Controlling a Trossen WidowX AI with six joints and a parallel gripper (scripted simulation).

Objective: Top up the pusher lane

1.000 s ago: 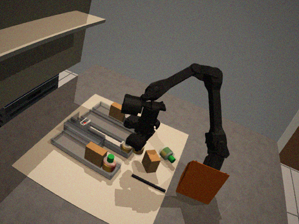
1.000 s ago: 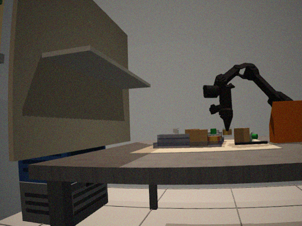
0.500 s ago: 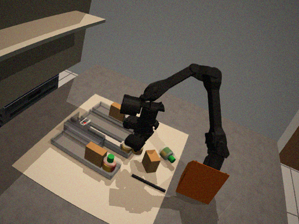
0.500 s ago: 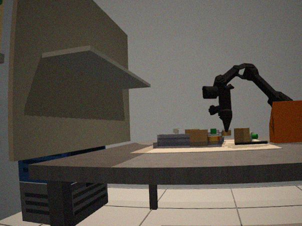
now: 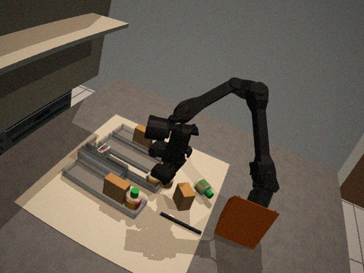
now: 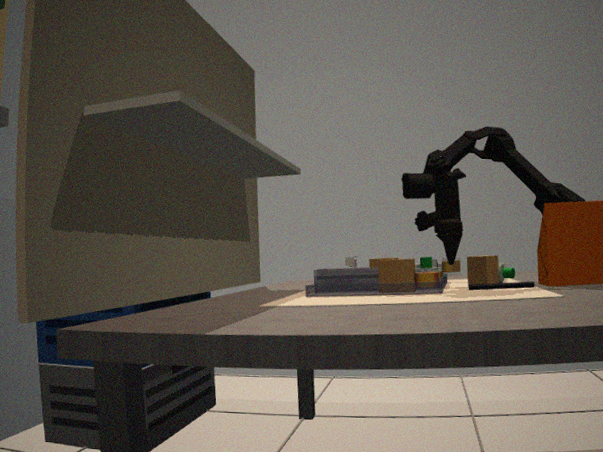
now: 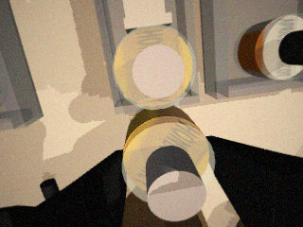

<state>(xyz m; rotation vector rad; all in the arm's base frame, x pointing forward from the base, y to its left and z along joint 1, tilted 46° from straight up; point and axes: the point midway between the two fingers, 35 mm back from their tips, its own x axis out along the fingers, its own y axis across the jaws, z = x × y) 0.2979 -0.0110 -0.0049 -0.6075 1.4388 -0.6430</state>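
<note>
My gripper tip is 200 mm short of the sprung lane, 10 mm to the right of it and 40 mm above it. Also, from my gripper tip: black bar: 100 mm behind, 100 mm to the left, 50 mm below.
</note>
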